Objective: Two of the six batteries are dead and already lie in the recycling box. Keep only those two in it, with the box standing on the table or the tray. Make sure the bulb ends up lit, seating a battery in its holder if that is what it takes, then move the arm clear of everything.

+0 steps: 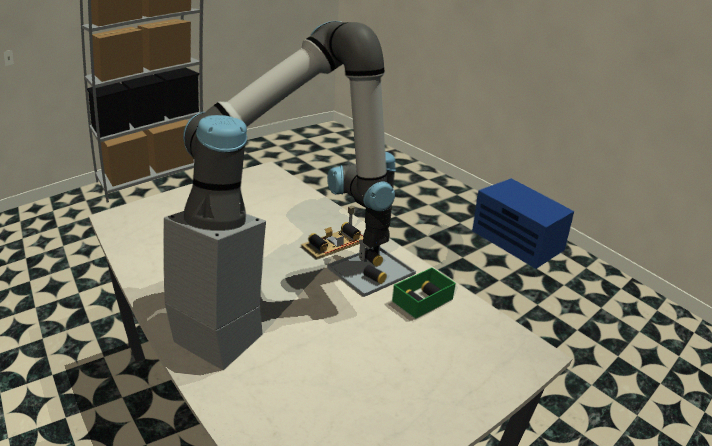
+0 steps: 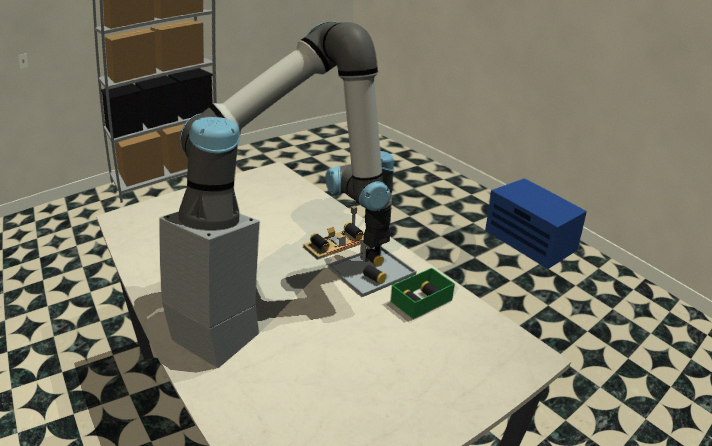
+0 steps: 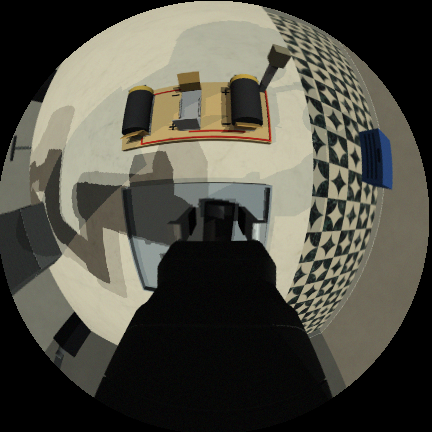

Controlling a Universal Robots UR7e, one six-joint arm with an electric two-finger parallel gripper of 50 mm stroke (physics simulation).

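Seen in the pictures: gripper, fingertip midpoint: (image 1: 369, 256) (image 2: 370, 256) (image 3: 216, 215); arm's base, link origin: (image 1: 214, 218) (image 2: 208, 218).
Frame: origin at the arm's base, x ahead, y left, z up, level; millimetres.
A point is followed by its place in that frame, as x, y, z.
My gripper (image 1: 369, 254) {534, 56, -323} (image 2: 370, 253) {534, 56, -323} (image 3: 216, 215) {534, 56, -323} is open low over the grey tray (image 1: 363, 293) {400, -80, -327} (image 2: 362, 293) {400, -81, -326} (image 3: 137, 250) {408, -5, -333}, its fingers on either side of a black battery (image 3: 218, 227) {536, 48, -299}. Another battery with a gold end (image 1: 373, 273) {466, -43, -305} (image 2: 373, 273) {467, -44, -305} lies on the tray. On the wooden board (image 1: 332, 249) {468, 157, -327} (image 3: 212, 112) {530, 183, -326}, one battery (image 1: 317, 242) {424, 178, -297} (image 2: 318, 242) {424, 180, -298} (image 3: 138, 111) {448, 183, -295} sits at the left and another (image 1: 349, 231) {552, 179, -299} (image 2: 353, 231) {554, 173, -297} (image 3: 246, 101) {565, 180, -291} at the right; the grey middle holder (image 3: 190, 107) {503, 192, -325} is empty. The green recycling box (image 1: 404, 303) {447, -199, -311} (image 2: 402, 303) {447, -200, -309} on the table holds two batteries. I cannot tell whether the bulb is lit.
A post with a dull block (image 1: 351, 210) {590, 221, -252} (image 2: 353, 210) {589, 222, -253} (image 3: 278, 56) {591, 220, -251} rises at the board's right end. A small tan block (image 3: 189, 80) {504, 223, -304} stands behind the middle holder. The arm's grey pedestal (image 1: 212, 278) {-68, -114, -75} (image 2: 207, 278) {-65, -121, -74} stands left of the tray. A blue cabinet (image 1: 546, 225) (image 2: 559, 225) (image 3: 376, 159) is beyond the table.
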